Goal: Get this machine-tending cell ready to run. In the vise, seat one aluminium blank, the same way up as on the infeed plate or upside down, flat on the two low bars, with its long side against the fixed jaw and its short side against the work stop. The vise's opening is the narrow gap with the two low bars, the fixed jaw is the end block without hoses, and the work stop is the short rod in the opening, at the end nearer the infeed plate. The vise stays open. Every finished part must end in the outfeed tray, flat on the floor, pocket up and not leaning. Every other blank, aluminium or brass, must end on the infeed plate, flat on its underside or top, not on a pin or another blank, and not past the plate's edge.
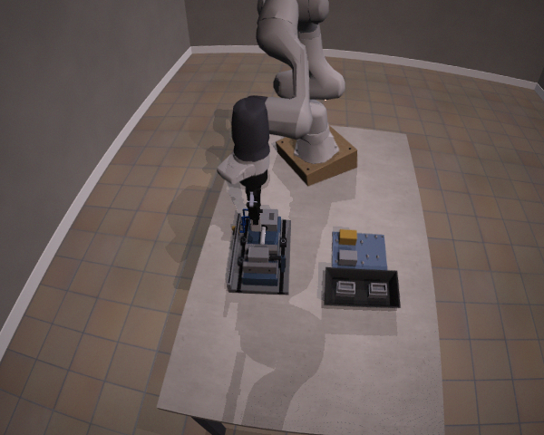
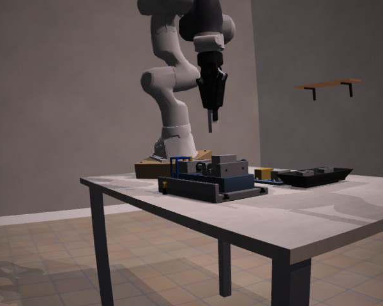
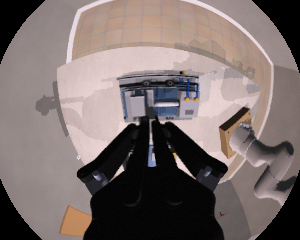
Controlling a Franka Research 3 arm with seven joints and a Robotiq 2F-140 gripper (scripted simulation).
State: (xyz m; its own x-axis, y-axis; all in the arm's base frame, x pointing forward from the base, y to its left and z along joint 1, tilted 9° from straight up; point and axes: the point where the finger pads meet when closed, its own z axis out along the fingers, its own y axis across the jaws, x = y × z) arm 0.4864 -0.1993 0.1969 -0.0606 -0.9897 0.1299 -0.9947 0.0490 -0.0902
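My hand is 4 cm past the dark rail, 8 cm to the left of it and 18 cm above it. From my hand the other things lie so: brass blank: 9 cm behind, 30 cm to the left, 19 cm below.
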